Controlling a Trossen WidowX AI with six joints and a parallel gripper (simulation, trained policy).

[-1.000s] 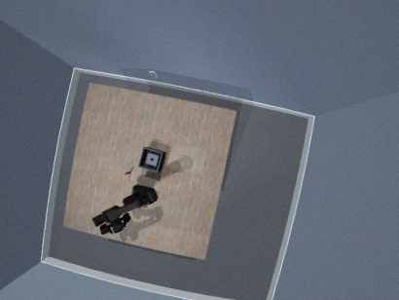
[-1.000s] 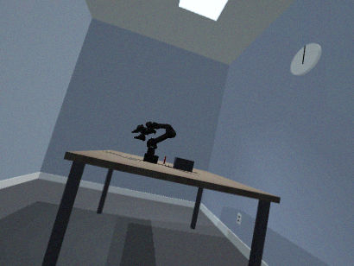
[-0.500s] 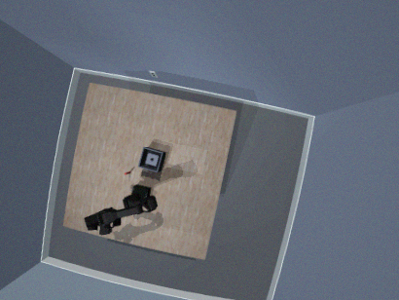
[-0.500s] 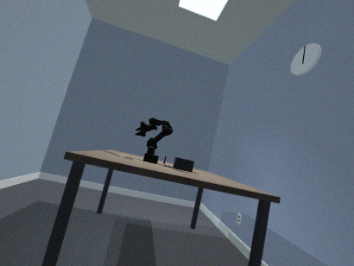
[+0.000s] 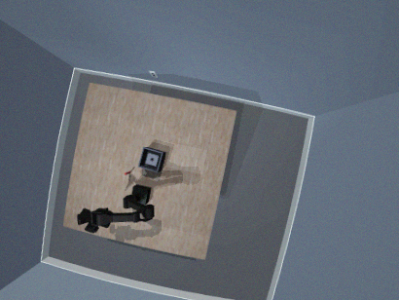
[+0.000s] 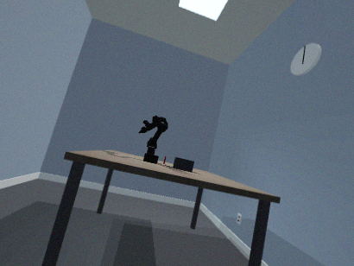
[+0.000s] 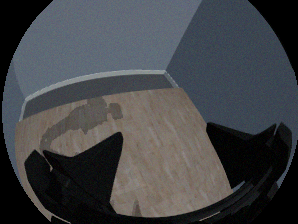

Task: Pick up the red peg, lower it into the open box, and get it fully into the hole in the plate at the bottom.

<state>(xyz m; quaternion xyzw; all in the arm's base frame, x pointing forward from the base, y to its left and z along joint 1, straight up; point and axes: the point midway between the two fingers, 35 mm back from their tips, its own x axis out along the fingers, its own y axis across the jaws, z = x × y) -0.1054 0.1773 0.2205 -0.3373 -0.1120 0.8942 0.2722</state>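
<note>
Right now my gripper tip is 300 mm short of the red peg, 90 mm to the left of it and 230 mm above it. Round my gripper tip: dark box: 440 mm ahead, 280 mm to the right, 240 mm below; grey plate: 440 mm ahead, 280 mm to the right, 220 mm below.
</note>
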